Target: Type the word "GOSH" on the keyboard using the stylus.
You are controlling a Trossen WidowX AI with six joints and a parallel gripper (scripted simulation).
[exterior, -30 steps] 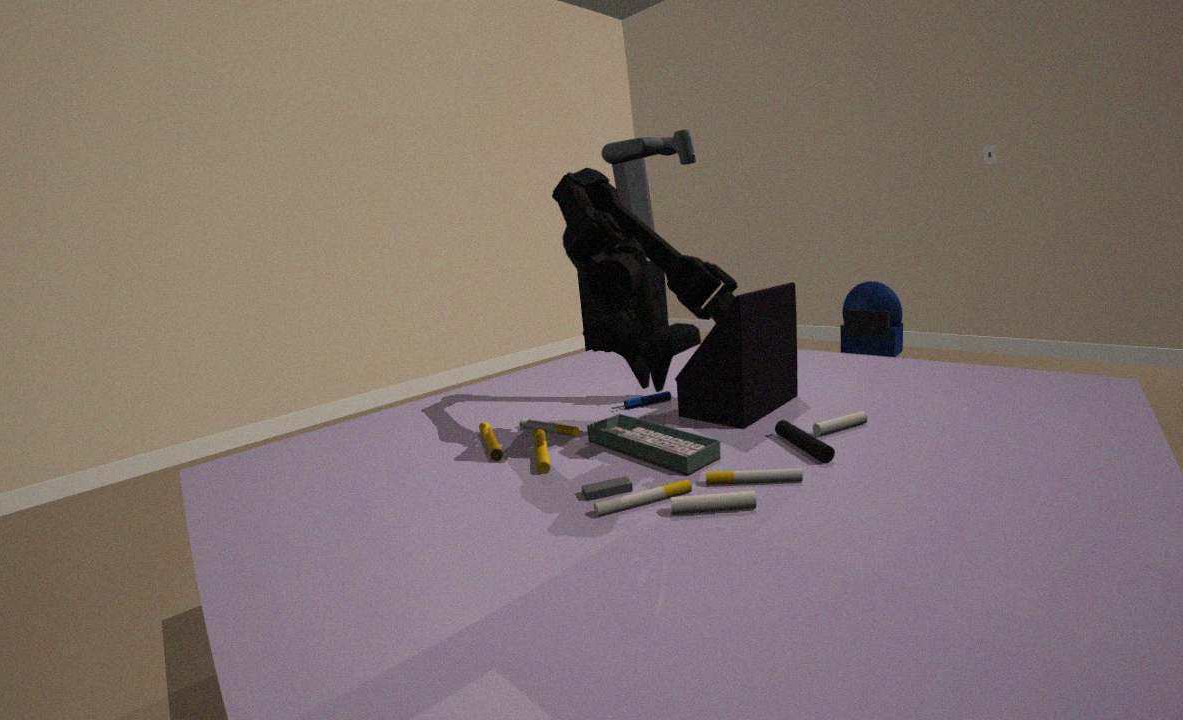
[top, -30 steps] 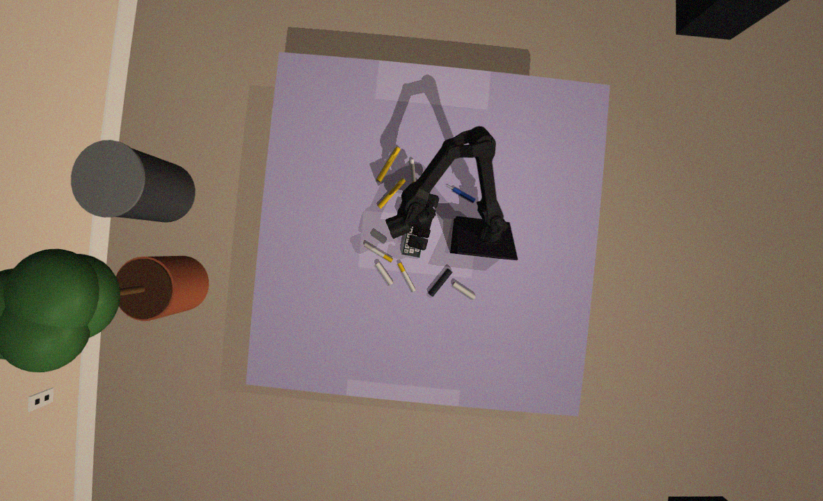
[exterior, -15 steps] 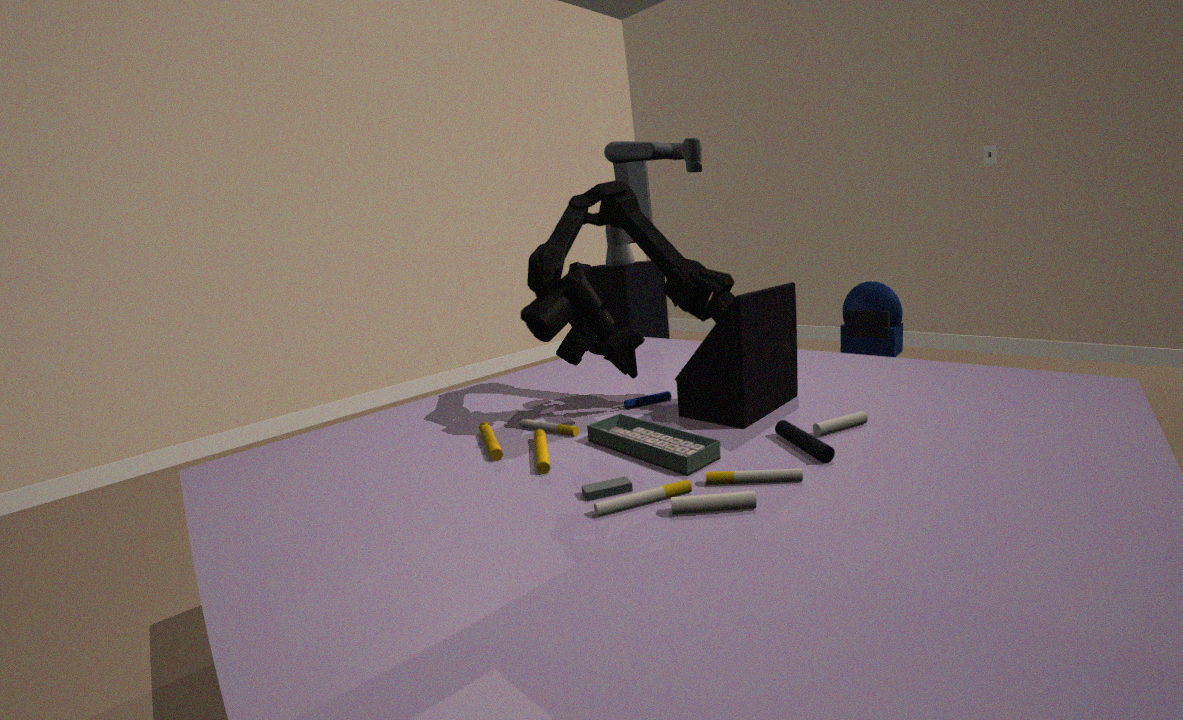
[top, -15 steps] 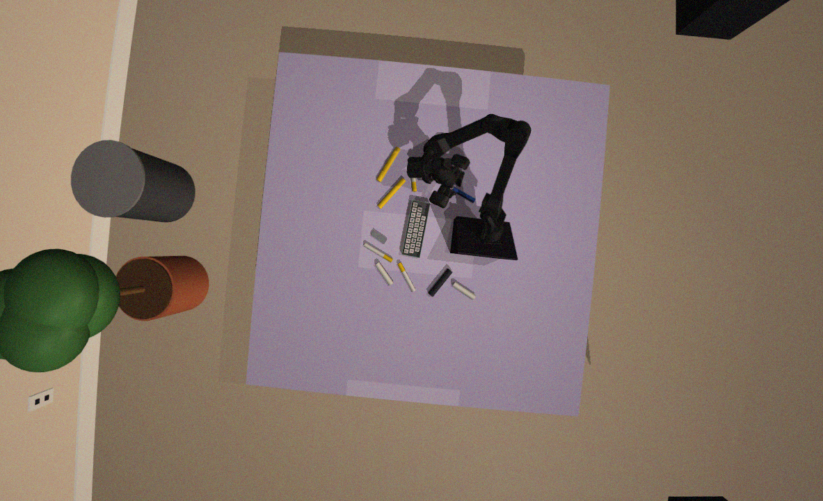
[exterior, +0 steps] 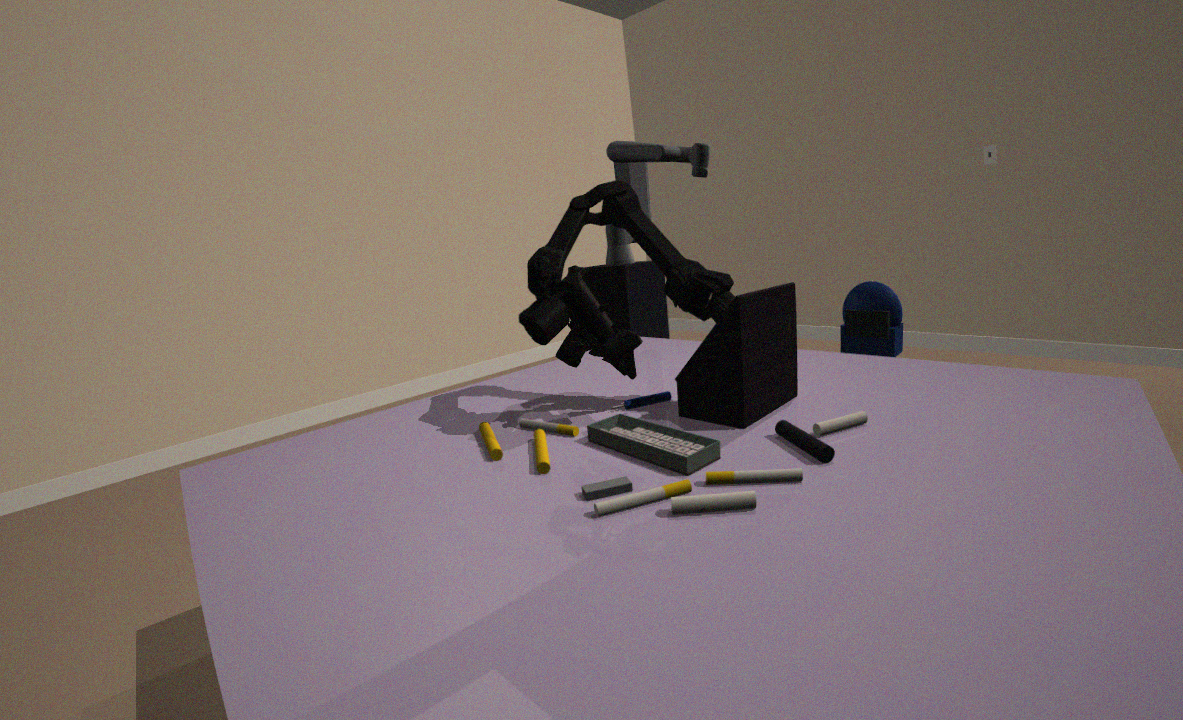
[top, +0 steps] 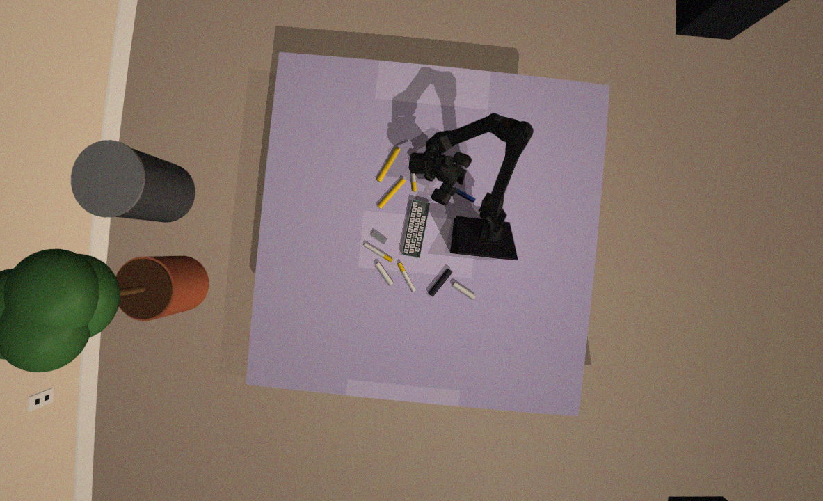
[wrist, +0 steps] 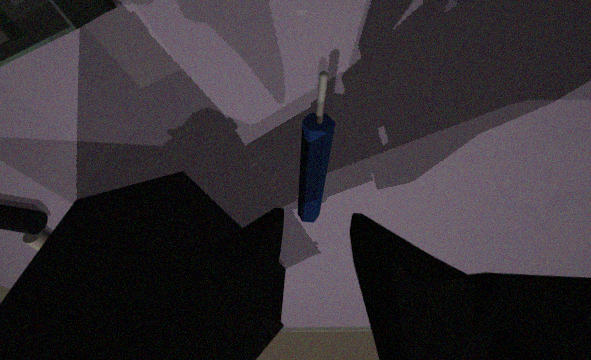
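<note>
Now: gripper tip 5 cm above the stylus. Also, from my gripper tip: stylus tip: 3 cm ahead, 1 cm to the right, 5 cm below; grey block: 29 cm ahead, 19 cm to the left, 5 cm below.
</note>
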